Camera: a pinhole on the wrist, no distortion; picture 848 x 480 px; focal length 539.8 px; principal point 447.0 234.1 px. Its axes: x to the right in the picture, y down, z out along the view. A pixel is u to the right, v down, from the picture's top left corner.
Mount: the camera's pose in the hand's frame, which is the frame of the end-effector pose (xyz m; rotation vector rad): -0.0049 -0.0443 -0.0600 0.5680 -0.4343 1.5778
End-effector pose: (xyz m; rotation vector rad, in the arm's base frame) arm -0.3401 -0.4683 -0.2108 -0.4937 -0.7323 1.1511
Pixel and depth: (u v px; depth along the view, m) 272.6 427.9 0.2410
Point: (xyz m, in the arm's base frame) -0.2592 -0.6181 0.0113
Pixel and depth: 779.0 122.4 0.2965
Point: -0.4888 -0.4213 0.0466
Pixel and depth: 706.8 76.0 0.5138
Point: -0.5751 -0.3465 0.2619
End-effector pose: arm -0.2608 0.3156 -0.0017 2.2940 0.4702 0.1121
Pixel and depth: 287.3 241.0 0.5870
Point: -0.3023 0.4582 -0.5989
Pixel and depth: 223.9 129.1 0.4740
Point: -0.2273 0.5296 -0.4872
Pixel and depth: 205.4 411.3 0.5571
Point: -0.4950 0.4711 -0.5889
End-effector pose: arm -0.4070 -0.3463 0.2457 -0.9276 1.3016 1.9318
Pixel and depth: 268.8 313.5 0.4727
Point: -0.0779 0.0132 0.0965
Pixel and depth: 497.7 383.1 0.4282
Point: -0.2061 0.0282 0.2583
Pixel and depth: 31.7 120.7 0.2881
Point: -0.1550 -0.1791 -0.0147
